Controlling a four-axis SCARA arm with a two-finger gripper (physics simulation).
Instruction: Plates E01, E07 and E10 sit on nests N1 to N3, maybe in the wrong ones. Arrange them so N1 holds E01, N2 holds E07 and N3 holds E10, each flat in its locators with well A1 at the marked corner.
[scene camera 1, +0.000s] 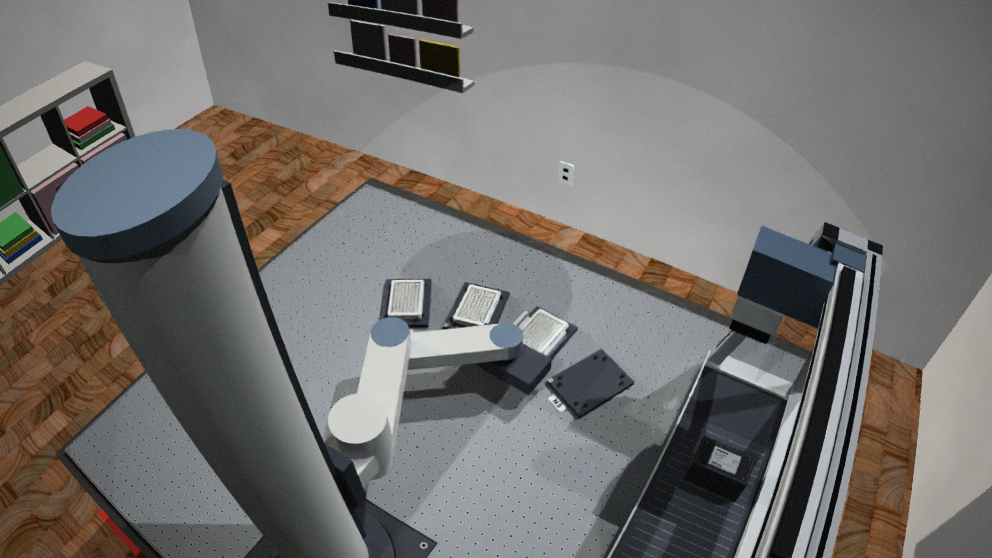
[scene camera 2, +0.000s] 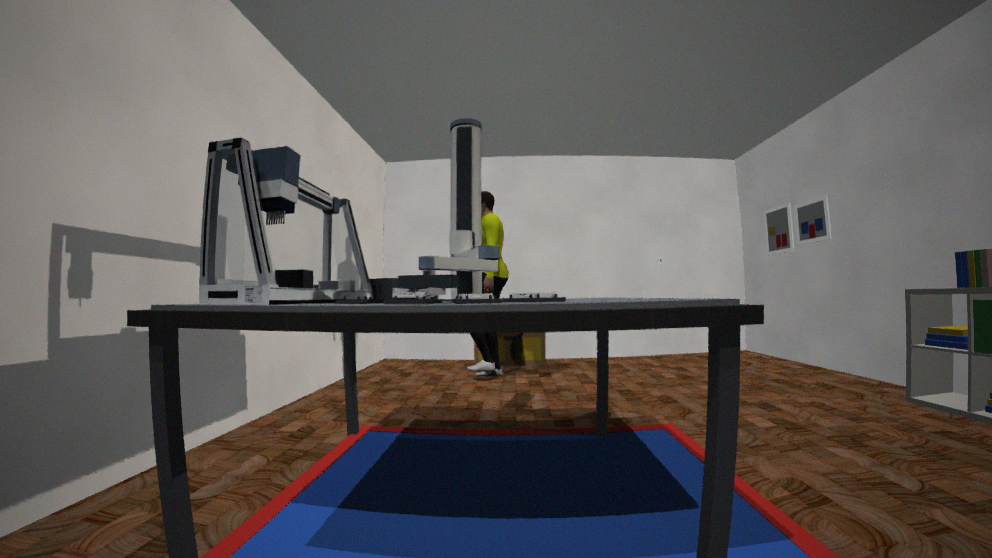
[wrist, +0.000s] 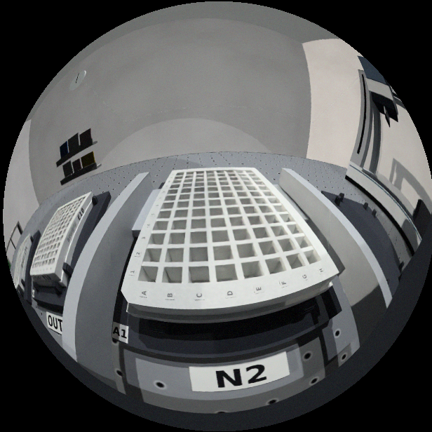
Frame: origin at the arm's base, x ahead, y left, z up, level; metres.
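Where they show: gripper, fingertip midpoint: (scene camera 1: 545, 324) (scene camera 2: 411, 291).
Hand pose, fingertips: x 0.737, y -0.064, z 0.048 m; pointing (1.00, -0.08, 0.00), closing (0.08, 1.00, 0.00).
Things, the pixels of their top centre, and the offset from my fingertips. "pt": a spot on its surface instead.
- white well plate, middle of its top: (scene camera 1: 539, 330) (scene camera 2: 414, 291) dx -0.024, dy +0.002, dz -0.001 m
- Plate E10, middle of its top: (scene camera 1: 477, 304) (scene camera 2: 475, 293) dx -0.023, dy +0.178, dz -0.009 m
- Nest N1, middle of its top: (scene camera 1: 591, 378) (scene camera 2: 368, 296) dx -0.081, dy -0.165, dz -0.014 m
- black box, surface spot: (scene camera 1: 717, 471) pt dx -0.238, dy -0.505, dz +0.084 m
My gripper (scene camera 1: 543, 333) (wrist: 217, 178) is shut on a white well plate (scene camera 1: 549, 326) (wrist: 225, 250), its long fingers along the sides. The plate is over nest N2 (wrist: 225, 337), with well A1 at the near left, by the A1 tag (wrist: 120, 332). A dark gap shows below its near edge; whether it touches the locators is hidden, and its name does not show. Plate E10 (scene camera 1: 476, 303) (wrist: 60, 240) lies on the neighbouring nest, beside an OUT label (wrist: 54, 322). Another plate (scene camera 1: 405, 298) (wrist: 21, 260) lies on the farthest nest. Nest N1 (scene camera 1: 589, 383) holds no plate.
A gantry machine (scene camera 1: 783, 270) (scene camera 2: 277, 173) stands at the table's side beyond N1, with a black box (scene camera 1: 717, 471) (scene camera 2: 294, 278) on its bed. The arm's column (scene camera 1: 208, 347) (scene camera 2: 465, 180) stands on the table. A person (scene camera 2: 493, 235) shows behind the column.
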